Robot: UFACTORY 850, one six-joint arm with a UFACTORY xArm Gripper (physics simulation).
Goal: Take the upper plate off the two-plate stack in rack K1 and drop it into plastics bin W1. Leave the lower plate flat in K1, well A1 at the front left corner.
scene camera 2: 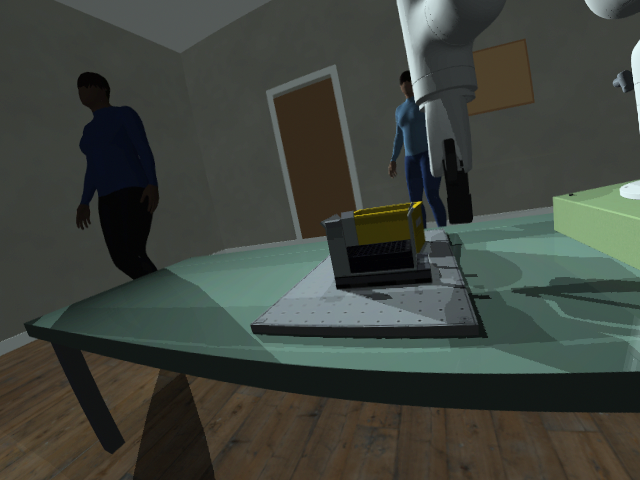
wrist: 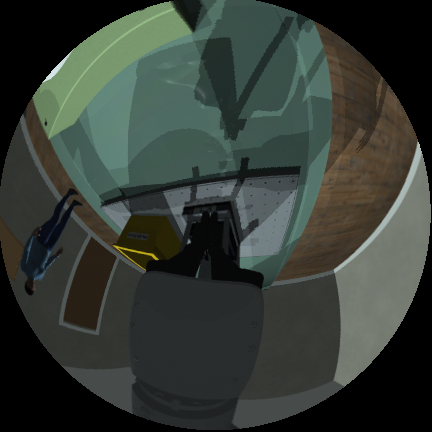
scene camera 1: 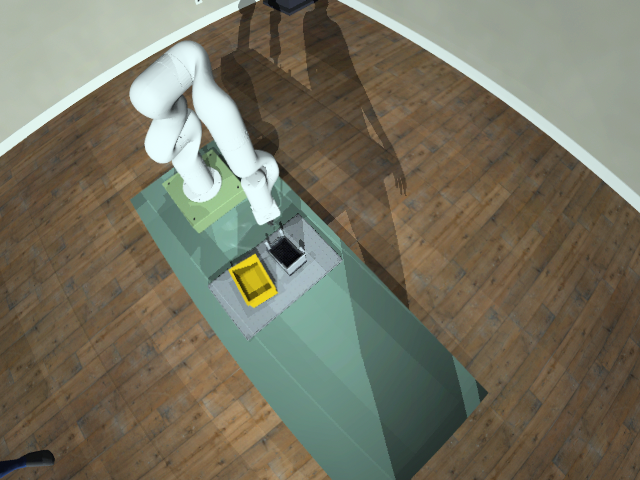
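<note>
Rack K1 (scene camera 1: 296,267) (scene camera 2: 338,253) (wrist: 228,205) is a light grey, open frame with upright corner posts. A black, gridded plate stack (scene camera 1: 285,251) (scene camera 2: 382,257) lies low and looks level inside it; I cannot tell the upper plate from the lower one. Bin W1 (scene camera 1: 264,299) (scene camera 2: 381,227) (wrist: 150,231) is a yellow open box beside the rack. My gripper (scene camera 1: 270,223) (scene camera 2: 459,215) (wrist: 210,219) is shut and empty. Its black fingers hang above the table, apart from the rack, on its robot-base side. In the wrist view they hide much of the rack and the plates.
Rack and bin stand on a grey perforated board (scene camera 1: 323,252) (scene camera 2: 361,310) (wrist: 270,200) on the green table (scene camera 1: 330,330) (scene camera 2: 232,310). The arm's light green base block (scene camera 1: 206,219) (scene camera 2: 594,224) (wrist: 100,65) stands behind the gripper. Two people (scene camera 2: 118,149) (scene camera 2: 410,124) stand beyond the table.
</note>
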